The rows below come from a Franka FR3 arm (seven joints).
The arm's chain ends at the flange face. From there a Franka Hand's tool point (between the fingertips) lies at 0.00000 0.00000 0.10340 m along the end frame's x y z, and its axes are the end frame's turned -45 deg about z.
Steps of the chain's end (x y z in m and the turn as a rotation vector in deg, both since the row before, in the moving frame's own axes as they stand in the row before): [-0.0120 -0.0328 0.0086 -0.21 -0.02 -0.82]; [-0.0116 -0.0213 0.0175 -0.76 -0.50 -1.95]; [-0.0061 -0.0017 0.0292 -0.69 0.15 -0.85]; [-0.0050 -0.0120 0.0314 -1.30 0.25 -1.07]
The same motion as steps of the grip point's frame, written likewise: [0.0144 -0.0314 0.0086 -0.13 -0.16 -0.82]; [0.0053 -0.0229 0.0175 -0.18 -0.89 -1.95]; [-0.0038 -0.0044 0.0292 -0.59 -0.38 -0.85]; [0.0036 -0.0100 0.0314 -1.10 -0.74 -1.07]
